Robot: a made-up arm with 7 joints. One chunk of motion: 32 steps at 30 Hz.
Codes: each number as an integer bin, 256 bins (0 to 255) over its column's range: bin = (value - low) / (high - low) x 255, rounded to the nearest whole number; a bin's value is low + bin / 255 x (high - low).
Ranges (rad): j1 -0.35..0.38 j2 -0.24..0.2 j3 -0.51..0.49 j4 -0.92..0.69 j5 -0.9..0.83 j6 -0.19..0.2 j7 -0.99..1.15
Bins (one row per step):
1: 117 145 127 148 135 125 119
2: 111 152 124 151 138 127 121
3: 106 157 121 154 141 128 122
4: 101 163 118 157 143 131 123
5: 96 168 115 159 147 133 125
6: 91 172 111 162 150 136 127
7: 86 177 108 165 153 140 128
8: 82 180 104 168 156 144 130
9: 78 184 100 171 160 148 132
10: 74 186 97 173 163 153 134
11: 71 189 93 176 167 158 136
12: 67 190 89 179 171 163 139
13: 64 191 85 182 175 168 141
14: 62 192 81 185 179 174 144
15: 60 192 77 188 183 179 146
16: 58 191 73 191 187 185 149
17: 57 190 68 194 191 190 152
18: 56 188 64 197 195 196 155
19: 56 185 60 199 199 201 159
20: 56 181 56 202 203 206 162
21: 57 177 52 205 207 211 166
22: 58 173 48 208 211 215 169
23: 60 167 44 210 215 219 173
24: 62 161 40 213 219 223 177
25: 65 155 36 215 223 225 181
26: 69 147 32 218 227 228 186
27: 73 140 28 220 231 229 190
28: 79 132 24 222 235 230 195
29: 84 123 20 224 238 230 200
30: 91 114 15 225 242 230 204
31: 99 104 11 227 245 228 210
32: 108 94 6 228 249 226 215
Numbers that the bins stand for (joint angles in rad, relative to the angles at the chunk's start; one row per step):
1: -0.0151 0.0102 -0.0120 0.0144 0.0159 0.0012 0.0087
2: -0.0322 0.0223 -0.0237 0.0334 0.0362 0.0042 0.0255
3: -0.0465 0.0309 -0.0355 0.0523 0.0566 0.0058 0.0338
4: -0.0609 0.0413 -0.0473 0.0713 0.0702 0.0104 0.0422
5: -0.0752 0.0499 -0.0590 0.0839 0.0973 0.0134 0.0590
6: -0.0895 0.0568 -0.0747 0.1028 0.1176 0.0180 0.0758
7: -0.1038 0.0654 -0.0865 0.1218 0.1380 0.0241 0.0842
8: -0.1153 0.0706 -0.1022 0.1407 0.1584 0.0302 0.1010
9: -0.1267 0.0775 -0.1178 0.1596 0.1855 0.0364 0.1178
10: -0.1382 0.0809 -0.1296 0.1723 0.2058 0.0440 0.1345
11: -0.1467 0.0861 -0.1453 0.1912 0.2330 0.0516 0.1513
12: -0.1582 0.0878 -0.1610 0.2102 0.2601 0.0593 0.1765
13: -0.1668 0.0896 -0.1767 0.2291 0.2873 0.0669 0.1933
14: -0.1725 0.0913 -0.1924 0.2480 0.3144 0.0761 0.2185
15: -0.1782 0.0913 -0.2080 0.2670 0.3415 0.0838 0.2353
16: -0.1840 0.0896 -0.2237 0.2859 0.3687 0.0929 0.2604
17: -0.1868 0.0878 -0.2433 0.3049 0.3958 0.1006 0.2856
18: -0.1897 0.0844 -0.2590 0.3238 0.4229 0.1098 0.3108
19: -0.1897 0.0792 -0.2747 0.3364 0.4501 0.1174 0.3444
20: -0.1897 0.0723 -0.2904 0.3554 0.4772 0.1251 0.3695
21: -0.1868 0.0654 -0.3061 0.3743 0.5044 0.1327 0.4031
22: -0.1840 0.0585 -0.3218 0.3933 0.5315 0.1388 0.4283
23: -0.1782 0.0482 -0.3375 0.4059 0.5586 0.1449 0.4618
24: -0.1725 0.0378 -0.3531 0.4248 0.5858 0.1511 0.4954
25: -0.1639 0.0275 -0.3688 0.4375 0.6129 0.1541 0.5290
26: -0.1525 0.0136 -0.3845 0.4564 0.6400 0.1587 0.5709
27: -0.1410 0.0016 -0.4002 0.4690 0.6672 0.1602 0.6045
28: -0.1238 -0.0122 -0.4159 0.4816 0.6943 0.1618 0.6465
29: -0.1095 -0.0278 -0.4316 0.4943 0.7147 0.1618 0.6884
30: -0.0895 -0.0433 -0.4512 0.5006 0.7418 0.1618 0.7220
31: -0.0666 -0.0605 -0.4669 0.5132 0.7622 0.1587 0.7724
32: -0.0408 -0.0778 -0.4865 0.5195 0.7893 0.1556 0.8143

